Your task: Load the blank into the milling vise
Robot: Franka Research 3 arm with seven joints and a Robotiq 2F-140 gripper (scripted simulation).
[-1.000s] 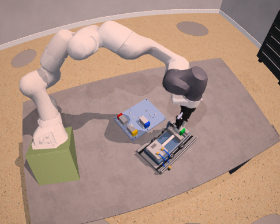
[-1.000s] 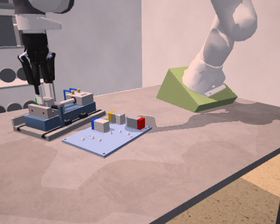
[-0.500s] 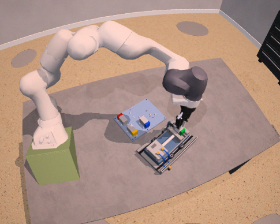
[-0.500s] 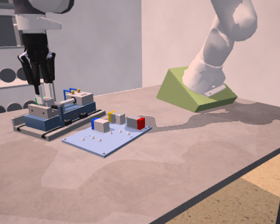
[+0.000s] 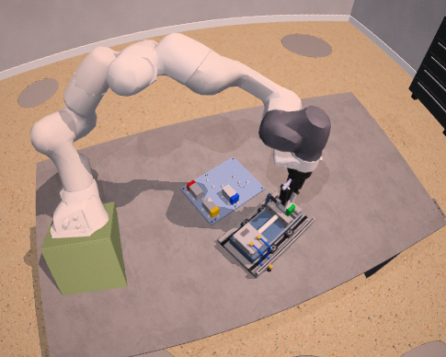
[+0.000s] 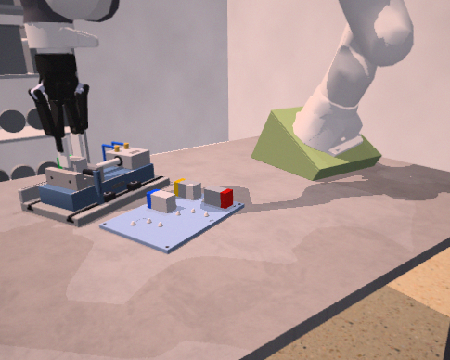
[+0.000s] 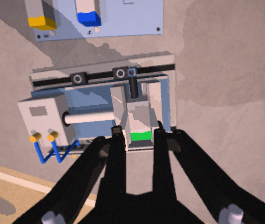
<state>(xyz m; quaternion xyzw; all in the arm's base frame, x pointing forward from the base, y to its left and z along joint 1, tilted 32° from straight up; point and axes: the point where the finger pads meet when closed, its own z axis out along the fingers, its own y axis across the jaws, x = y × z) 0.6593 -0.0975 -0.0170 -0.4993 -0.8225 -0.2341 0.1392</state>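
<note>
Right now my hand is 4 cm above the green-ended blank. From my hand the other things lie so: blue-ended blank: 15 cm behind, 13 cm to the left, 11 cm below; then fixed jaw: 2 cm ahead, 1 cm to the left, 6 cm below; then black work stop rod: 3 cm behind, 4 cm to the left, 5 cm below.
</note>
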